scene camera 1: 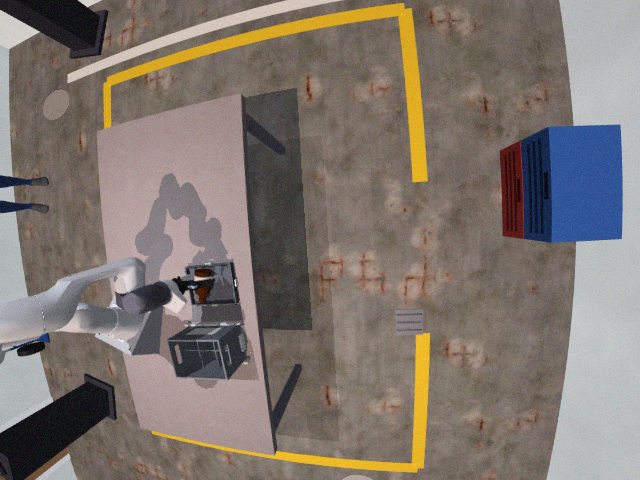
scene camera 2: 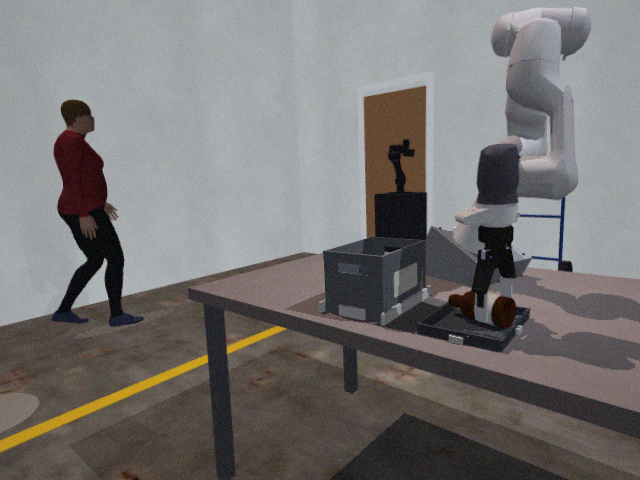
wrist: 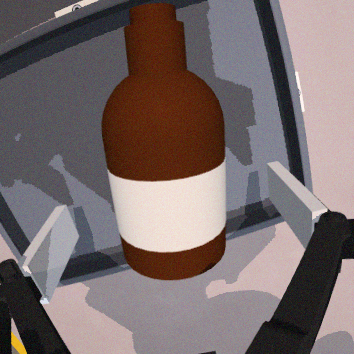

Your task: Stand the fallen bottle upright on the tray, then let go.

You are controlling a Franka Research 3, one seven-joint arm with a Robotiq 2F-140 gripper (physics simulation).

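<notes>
The brown bottle (scene camera 1: 202, 296) (scene camera 2: 503, 312) (wrist: 162, 130) with a white label lies on its side in the shallow dark tray (scene camera 1: 216, 303) (scene camera 2: 480, 341) (wrist: 283, 102). Its neck points toward the crate side, and its base end is at the opposite side of the tray. My gripper (scene camera 1: 203, 282) (scene camera 2: 493, 300) (wrist: 167, 202) is open and points down over the bottle. In the wrist view its two pads stand wide, one on each side of the labelled lower body, with a gap on both sides. How low the fingertips reach beside the bottle is hard to tell.
A tall grey crate (scene camera 1: 235, 356) (scene camera 2: 338, 291) stands on the table (scene camera 1: 170, 149) (scene camera 2: 263, 315) close beside the tray, on the neck side. The table edge runs near the tray's far side. A person (scene camera 2: 82, 173) stands beyond the table.
</notes>
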